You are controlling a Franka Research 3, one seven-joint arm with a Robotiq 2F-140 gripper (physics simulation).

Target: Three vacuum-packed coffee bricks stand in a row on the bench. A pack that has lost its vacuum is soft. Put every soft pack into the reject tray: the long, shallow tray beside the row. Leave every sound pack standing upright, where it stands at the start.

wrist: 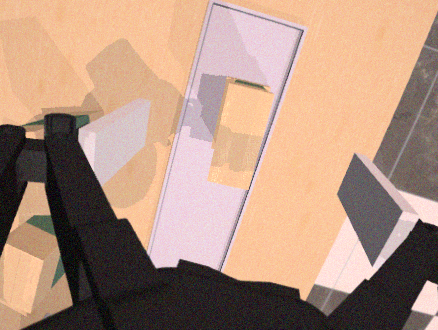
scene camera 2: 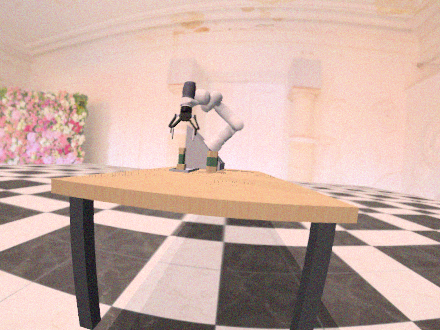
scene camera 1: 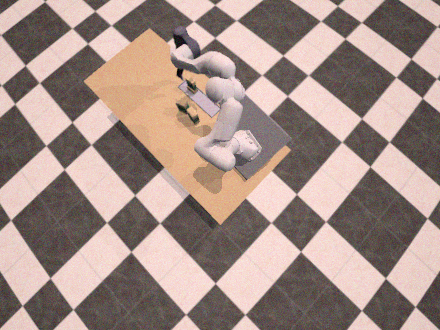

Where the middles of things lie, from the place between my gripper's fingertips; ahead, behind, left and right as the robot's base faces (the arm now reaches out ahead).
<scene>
I see my gripper 100 mm past the shallow reject tray [wrist: 198, 217], 10 mm to the right of it and 210 mm above it.
</scene>
